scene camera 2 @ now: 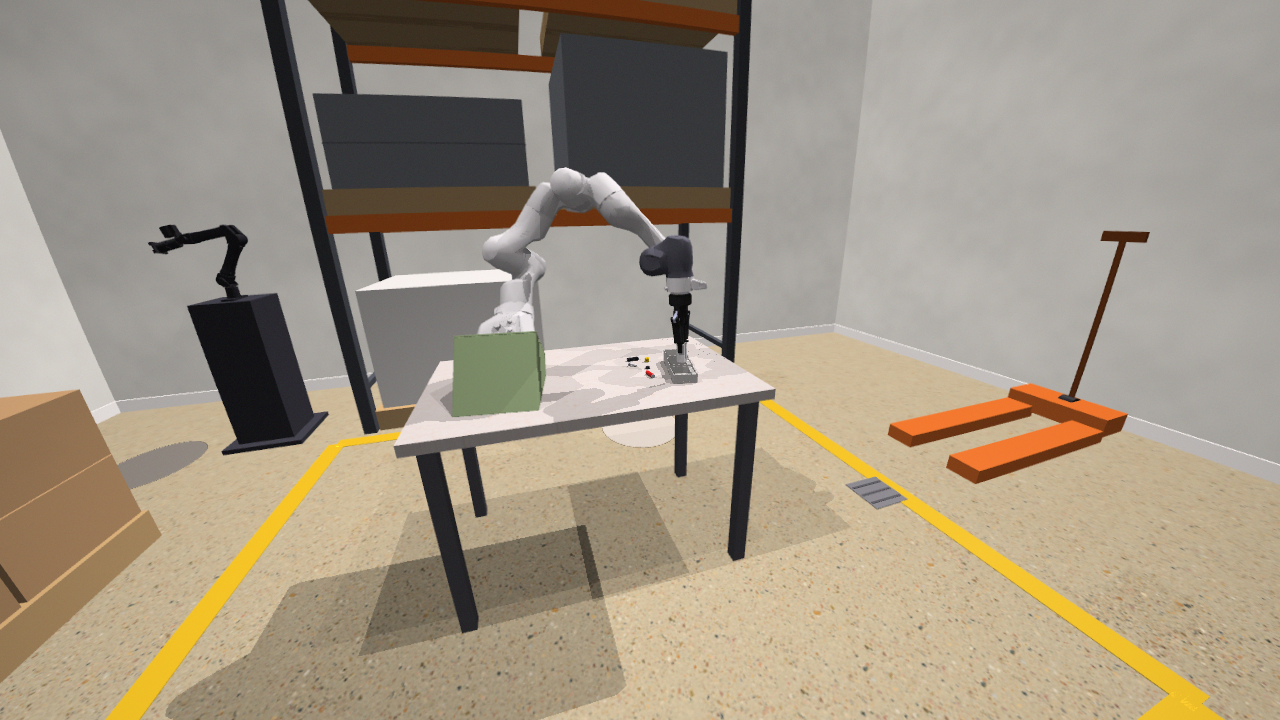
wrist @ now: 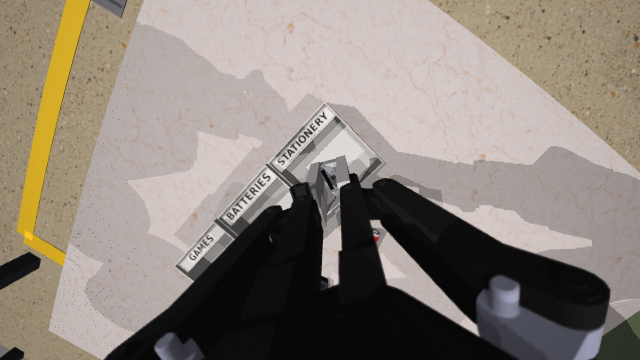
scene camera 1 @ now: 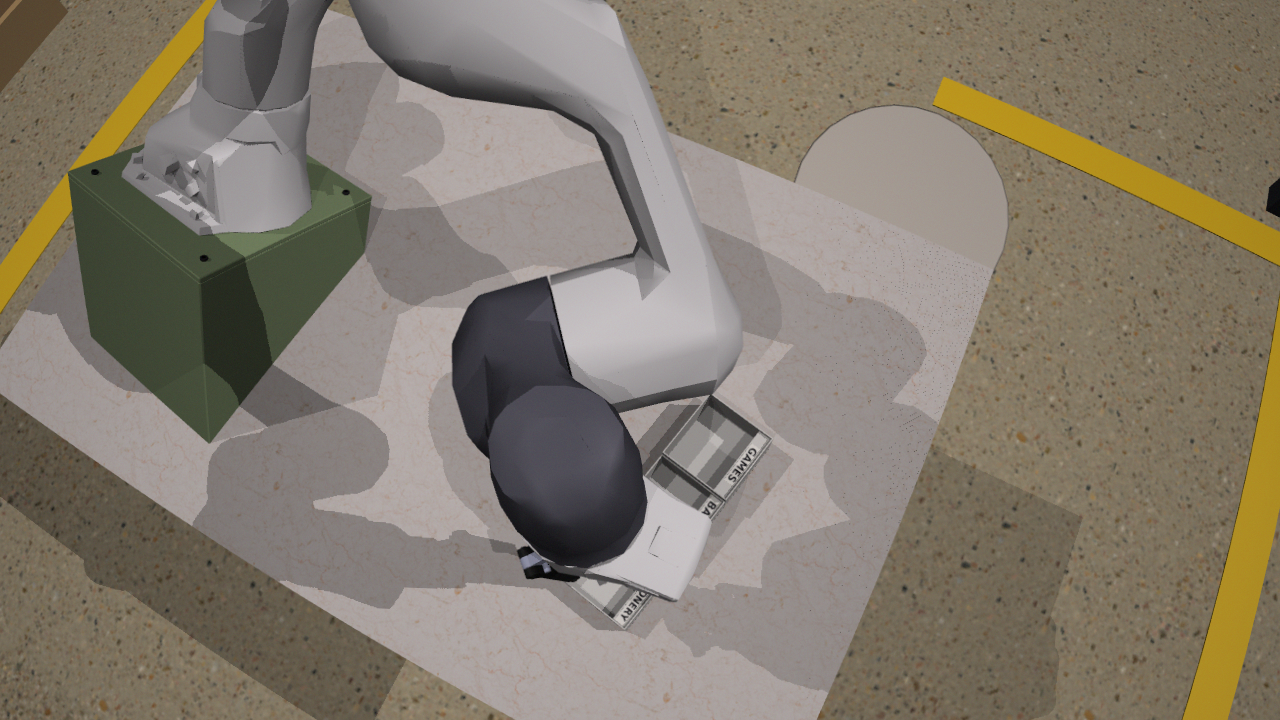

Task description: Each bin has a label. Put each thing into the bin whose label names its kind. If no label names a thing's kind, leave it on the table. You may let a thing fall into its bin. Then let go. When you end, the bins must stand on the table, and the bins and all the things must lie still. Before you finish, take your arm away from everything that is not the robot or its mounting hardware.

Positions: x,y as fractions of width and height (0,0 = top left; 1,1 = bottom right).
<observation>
In view: the gripper (scene camera 1: 0.48,0.79).
The gripper shows as well in the wrist view (wrist: 0.52,0.48).
</observation>
